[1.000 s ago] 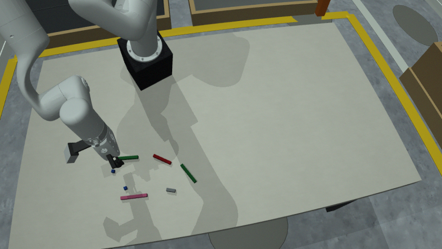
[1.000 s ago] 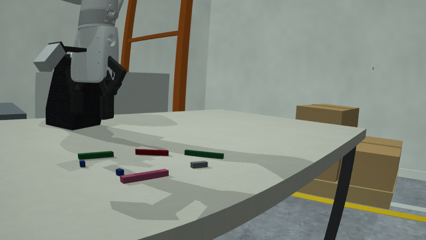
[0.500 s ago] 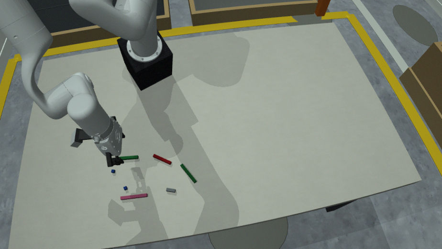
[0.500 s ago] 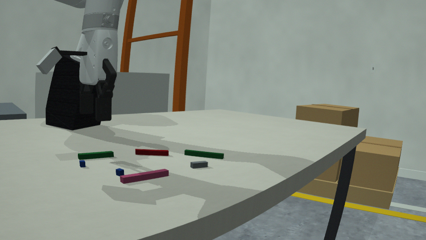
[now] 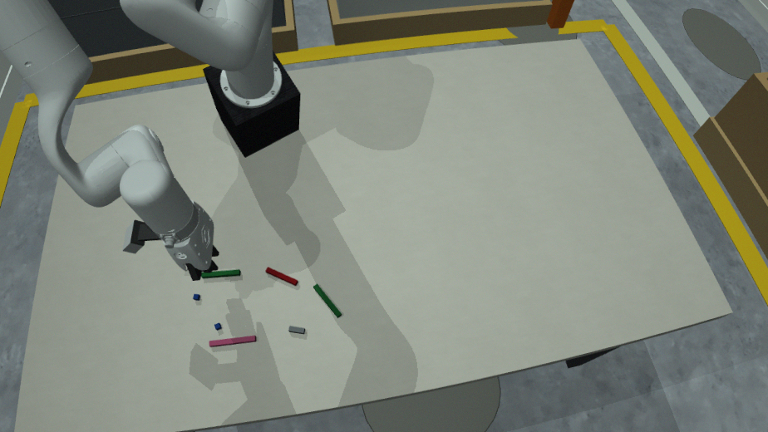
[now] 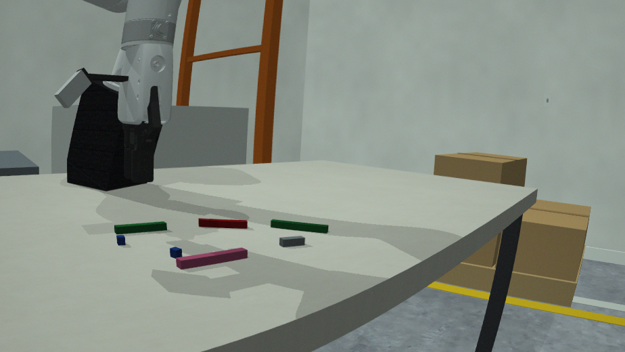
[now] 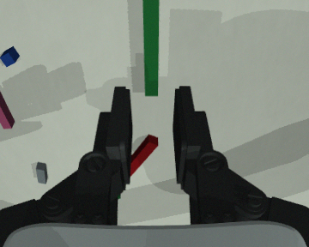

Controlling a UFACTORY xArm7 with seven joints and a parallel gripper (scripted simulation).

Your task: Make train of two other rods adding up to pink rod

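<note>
Now: the red rod 130 mm to the left of my hand and 80 mm below it. The rest, counted from my hand: grey rod (170 mm to the left, 110 mm ahead, 80 mm below); then pink rod (140 mm ahead, 80 mm below, 50 mm to the left).
</note>
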